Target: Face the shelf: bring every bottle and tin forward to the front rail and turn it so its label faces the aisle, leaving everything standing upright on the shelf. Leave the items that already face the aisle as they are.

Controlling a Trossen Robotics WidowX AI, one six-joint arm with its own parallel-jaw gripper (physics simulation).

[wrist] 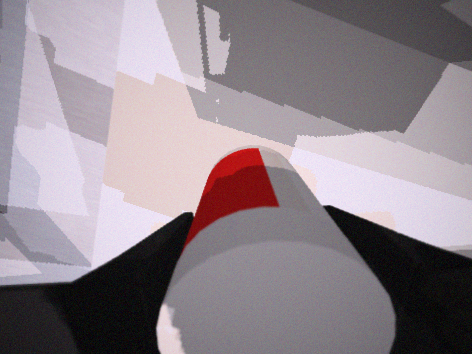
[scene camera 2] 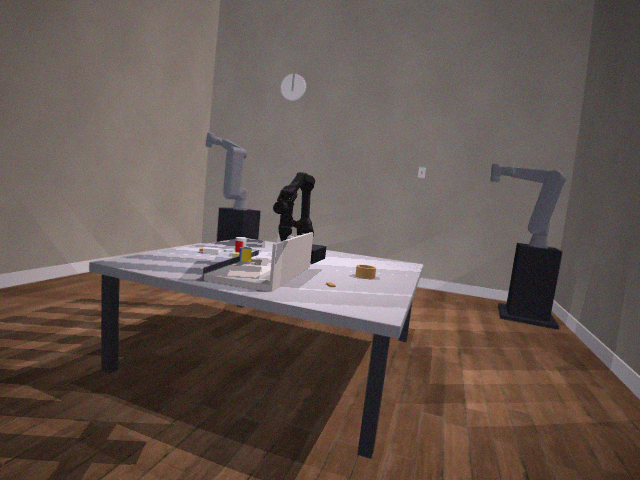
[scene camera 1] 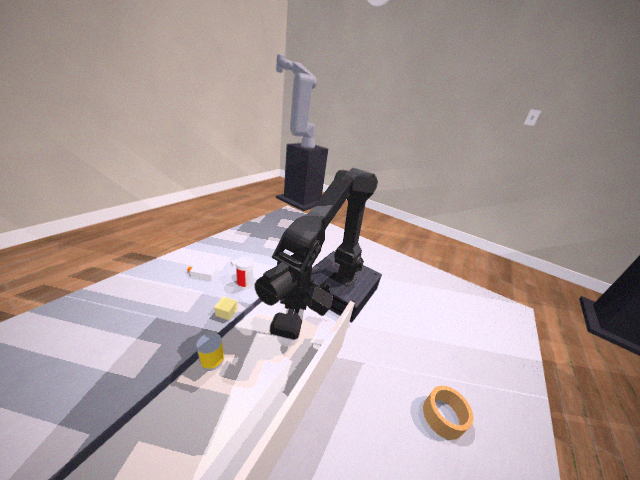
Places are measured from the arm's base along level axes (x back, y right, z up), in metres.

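Where they show: gripper, fingertip midpoint: (wrist: pixel 256 217); arm's base, link origin: (scene camera 1: pixel 345 277).
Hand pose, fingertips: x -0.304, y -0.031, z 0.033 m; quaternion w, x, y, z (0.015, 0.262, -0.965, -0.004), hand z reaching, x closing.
Each offset is from my fingertips to the top centre of the thing. "spot": to the spot under its first point.
My gripper (scene camera 1: pixel 303 313) (scene camera 2: pixel 295 233) (wrist: pixel 256 217) is shut on a white cylindrical bottle @(spot: dy -0.010, dx +0.008, dz +0.055 m) (wrist: pixel 280 295) with a red label patch. In the wrist view the red patch shows on the left of its side. The fingers hold it above or on the shelf, near the arm's end; its base is hidden, so I cannot tell which. The pale shelf (scene camera 1: pixel 310 384) (scene camera 2: pixel 292 260) has an upright back panel and a dark front rail @(spot: dy +0.108, dx -0.320, dz -0.063 m) (scene camera 1: pixel 139 405) (scene camera 2: pixel 219 267). A yellow-labelled tin @(dy +0.106, dx -0.163, dz -0.011 m) (scene camera 1: pixel 210 353) (scene camera 2: pixel 245 254) with a grey top stands upright beside the rail, on the shelf side.
Beyond the rail are a white-and-red can @(dy +0.306, dx +0.081, dz -0.008 m) (scene camera 1: pixel 244 275) (scene camera 2: pixel 240 244), a yellow block @(dy +0.234, dx -0.042, dz -0.069 m) (scene camera 1: pixel 225 308) and a white box @(dy +0.450, dx -0.006, dz -0.079 m) (scene camera 1: pixel 203 273) with an orange end. Behind the back panel lie an orange ring @(dy -0.391, dx +0.135, dz -0.057 m) (scene camera 1: pixel 443 429) (scene camera 2: pixel 365 273) and a small orange piece @(dy -0.331, dx -0.163, dz -0.099 m) (scene camera 2: pixel 330 284).
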